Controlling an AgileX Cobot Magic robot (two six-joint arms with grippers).
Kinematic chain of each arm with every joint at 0, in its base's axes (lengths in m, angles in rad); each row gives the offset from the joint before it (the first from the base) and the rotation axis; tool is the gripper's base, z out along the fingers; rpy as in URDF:
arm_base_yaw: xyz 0 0 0.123 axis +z
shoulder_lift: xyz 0 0 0 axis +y
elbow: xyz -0.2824 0 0.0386 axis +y
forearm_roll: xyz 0.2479 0 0.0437 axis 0.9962 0 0.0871
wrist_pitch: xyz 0 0 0 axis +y
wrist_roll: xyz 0.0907 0 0.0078 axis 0.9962 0 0.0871
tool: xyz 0 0 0 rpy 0 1.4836 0
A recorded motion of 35 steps. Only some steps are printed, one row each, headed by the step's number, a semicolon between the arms.
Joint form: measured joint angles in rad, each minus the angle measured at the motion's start. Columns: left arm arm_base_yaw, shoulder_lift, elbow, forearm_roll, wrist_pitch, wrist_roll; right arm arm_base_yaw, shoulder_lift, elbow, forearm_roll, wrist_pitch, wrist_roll.
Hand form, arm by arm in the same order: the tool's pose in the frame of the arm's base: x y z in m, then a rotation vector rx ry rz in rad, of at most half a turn. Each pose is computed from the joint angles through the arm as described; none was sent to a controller.
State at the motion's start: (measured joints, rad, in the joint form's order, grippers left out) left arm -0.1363 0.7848 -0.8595 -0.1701 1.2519 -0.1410; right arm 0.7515 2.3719 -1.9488 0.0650 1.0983 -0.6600
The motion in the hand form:
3: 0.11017 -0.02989 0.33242 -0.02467 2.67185 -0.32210; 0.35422 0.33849 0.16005 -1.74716 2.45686 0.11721
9: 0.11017 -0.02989 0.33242 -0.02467 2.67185 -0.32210; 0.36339 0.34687 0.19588 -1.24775 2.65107 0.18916
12: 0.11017 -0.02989 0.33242 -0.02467 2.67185 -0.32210; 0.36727 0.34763 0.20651 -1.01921 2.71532 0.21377
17: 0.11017 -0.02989 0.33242 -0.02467 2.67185 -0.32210; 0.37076 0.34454 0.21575 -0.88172 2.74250 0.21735
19: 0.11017 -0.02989 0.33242 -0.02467 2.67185 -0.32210; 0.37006 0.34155 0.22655 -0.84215 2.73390 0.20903
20: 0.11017 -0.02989 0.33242 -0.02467 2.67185 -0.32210; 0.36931 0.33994 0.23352 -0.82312 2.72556 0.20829
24: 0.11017 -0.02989 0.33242 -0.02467 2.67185 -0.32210; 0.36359 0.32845 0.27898 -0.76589 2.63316 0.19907
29: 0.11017 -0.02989 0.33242 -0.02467 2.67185 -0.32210; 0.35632 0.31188 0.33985 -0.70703 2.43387 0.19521
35: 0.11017 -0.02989 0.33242 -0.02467 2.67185 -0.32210; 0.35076 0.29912 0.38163 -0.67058 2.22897 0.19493
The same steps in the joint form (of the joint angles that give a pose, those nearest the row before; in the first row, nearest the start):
3: 0.0000 0.0000 0.0000 0.0000 0.0000 0.0000; 0.0000 0.0000 -0.0822 0.0000 0.0856 0.1547
9: 0.0000 0.0000 0.0000 0.0000 0.0000 0.0000; 0.0000 0.0000 -0.2187 -0.0024 0.1206 0.5171
12: 0.0000 0.0000 0.0000 0.0000 0.0000 0.0000; -0.0018 0.0000 -0.2579 -0.0161 0.1229 0.6810
17: 0.0000 0.0000 0.0000 0.0000 0.0000 0.0000; -0.0081 -0.0070 -0.2793 -0.0335 0.1306 0.7751
19: 0.0000 0.0000 0.0000 0.0000 0.0000 0.0000; -0.0085 -0.0287 -0.2794 -0.0511 0.1354 0.8028
20: 0.0000 0.0000 0.0000 0.0000 0.0000 0.0000; -0.0085 -0.0427 -0.2794 -0.0589 0.1371 0.8153
24: 0.0000 0.0000 0.0000 0.0000 0.0000 0.0000; -0.0085 -0.1340 -0.2793 -0.1124 0.1348 0.8431
29: 0.0000 0.0000 0.0000 0.0000 0.0000 0.0000; -0.0085 -0.2523 -0.2794 -0.2013 0.0644 0.8527
35: 0.0000 0.0000 0.0000 0.0000 0.0000 0.0000; -0.0085 -0.3450 -0.2445 -0.2843 -0.0684 0.8527

